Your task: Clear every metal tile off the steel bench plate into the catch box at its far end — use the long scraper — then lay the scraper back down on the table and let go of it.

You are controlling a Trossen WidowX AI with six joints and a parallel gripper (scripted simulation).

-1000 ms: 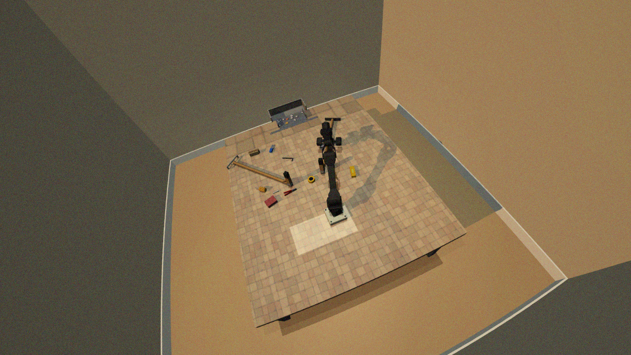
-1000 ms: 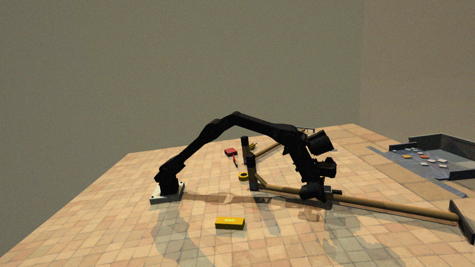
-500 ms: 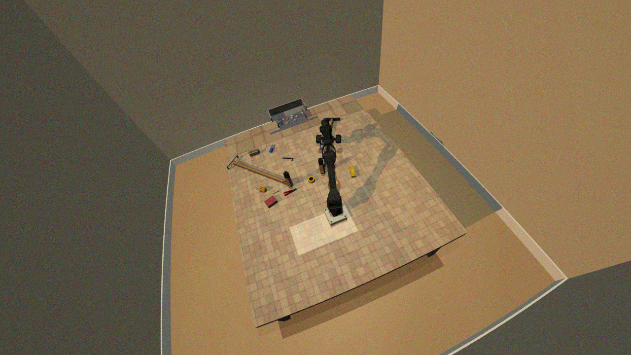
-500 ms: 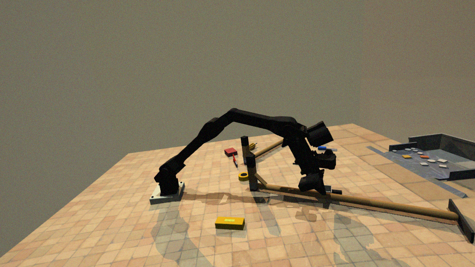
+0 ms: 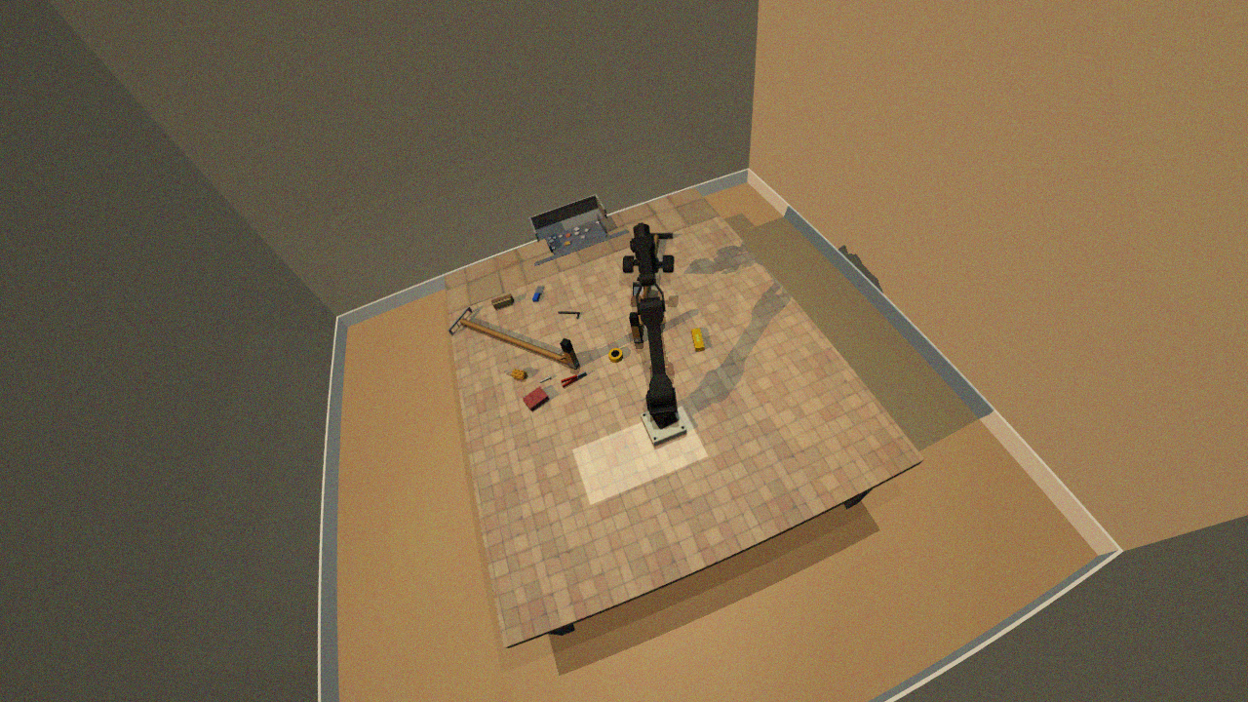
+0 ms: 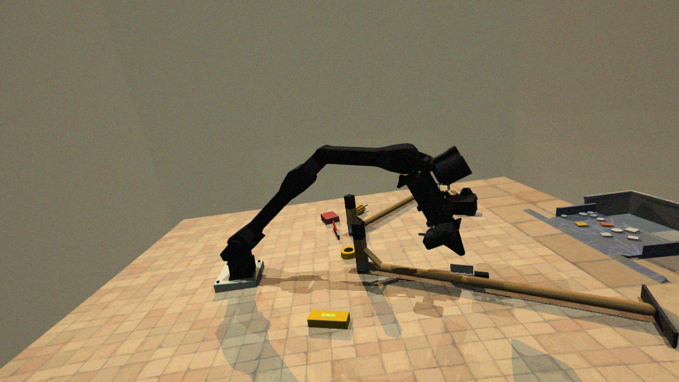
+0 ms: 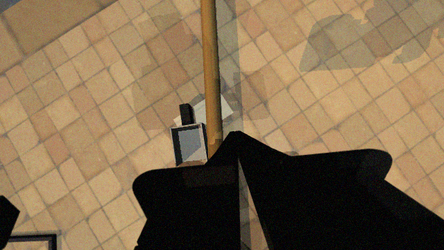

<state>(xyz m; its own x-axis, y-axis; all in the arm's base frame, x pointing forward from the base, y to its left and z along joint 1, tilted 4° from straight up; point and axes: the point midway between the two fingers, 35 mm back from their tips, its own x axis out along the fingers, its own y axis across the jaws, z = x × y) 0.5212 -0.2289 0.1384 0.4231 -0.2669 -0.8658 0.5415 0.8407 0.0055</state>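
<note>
Now: gripper tip 90 mm above the small grey box, 40 mm to the right of it and 40 mm short of it. From my gripper tip the other things lie so: yellow tape roll (270 mm to the left, 220 mm behind, 90 mm below); then yellow block (320 mm behind, 80 mm below, 10 mm to the right); then hex key (330 mm to the left, 90 mm below, 50 mm ahead).
</note>
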